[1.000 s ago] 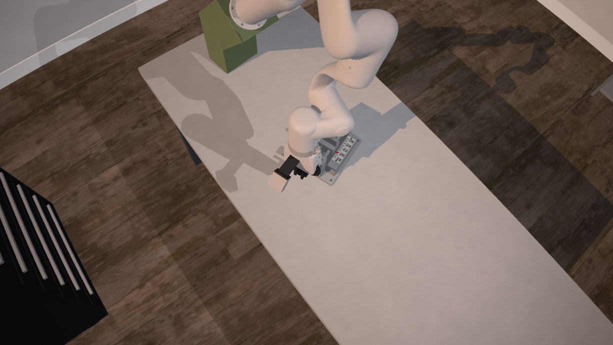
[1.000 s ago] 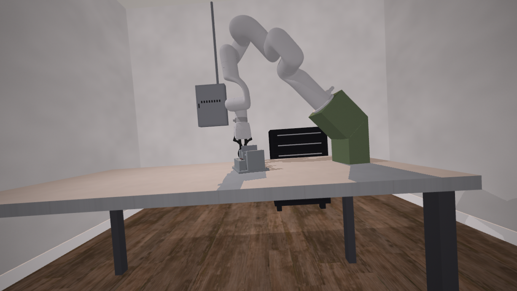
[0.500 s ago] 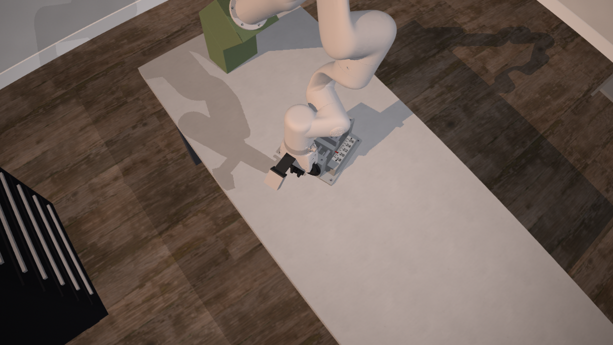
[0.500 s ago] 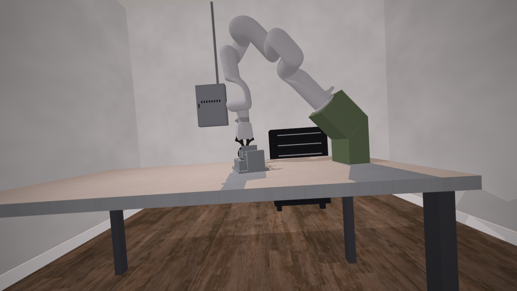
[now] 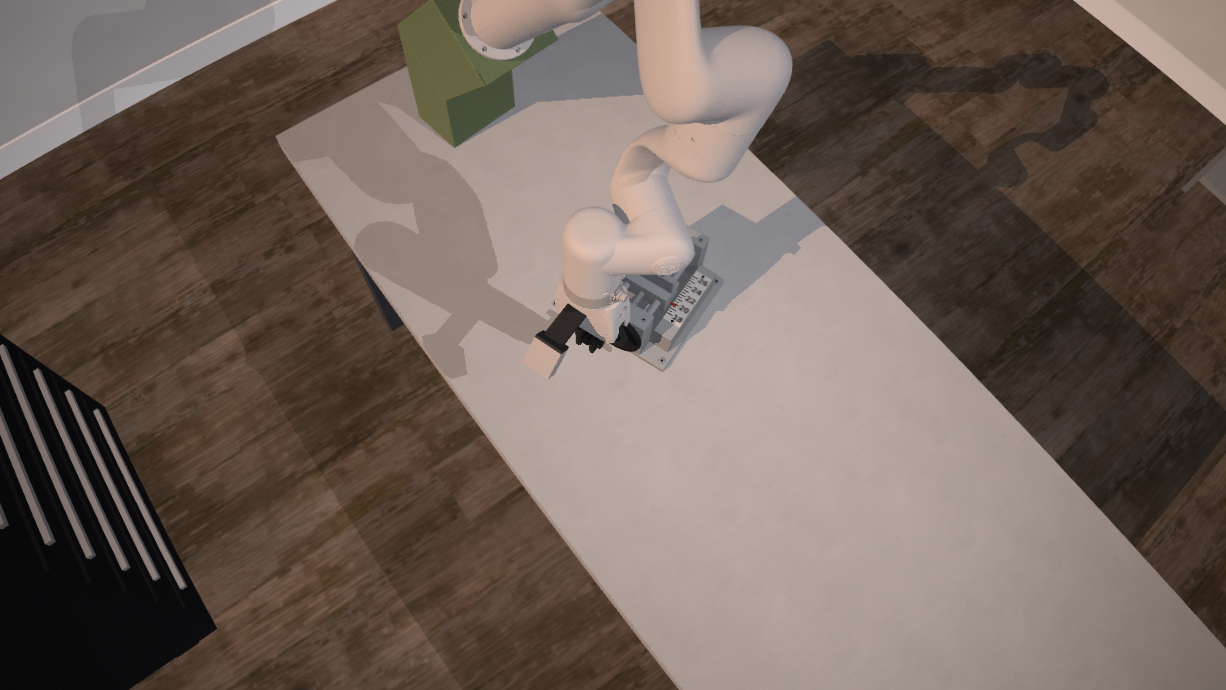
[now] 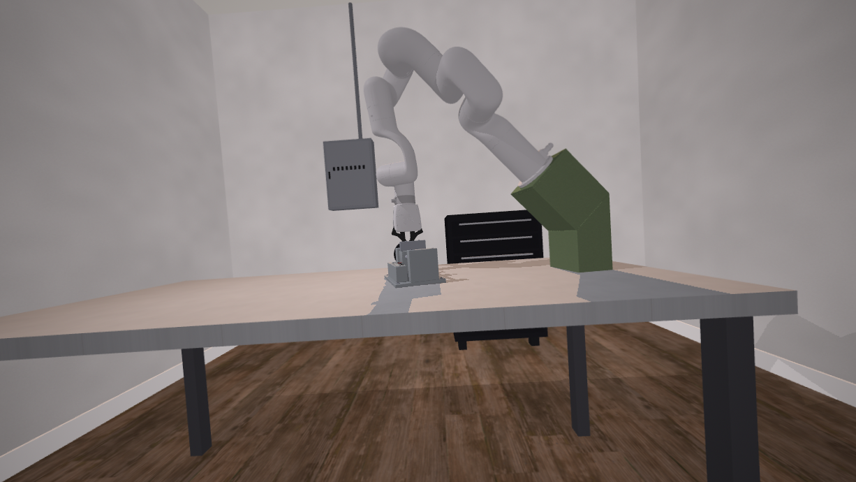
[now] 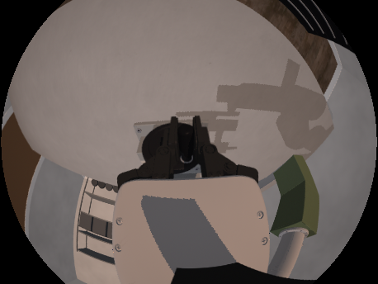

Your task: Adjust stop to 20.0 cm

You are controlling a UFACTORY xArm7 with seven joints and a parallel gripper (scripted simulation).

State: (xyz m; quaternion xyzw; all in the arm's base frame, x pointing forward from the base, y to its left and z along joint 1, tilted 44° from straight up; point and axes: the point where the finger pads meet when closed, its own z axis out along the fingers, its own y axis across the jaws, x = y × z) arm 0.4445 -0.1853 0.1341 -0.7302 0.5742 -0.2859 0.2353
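Right now my hand is 140 mm to the right of the grey stop block and 10 mm above it. Also, from my hand: handwheel knob: 10 mm to the left; black handwheel: 20 mm to the left, 10 mm below.
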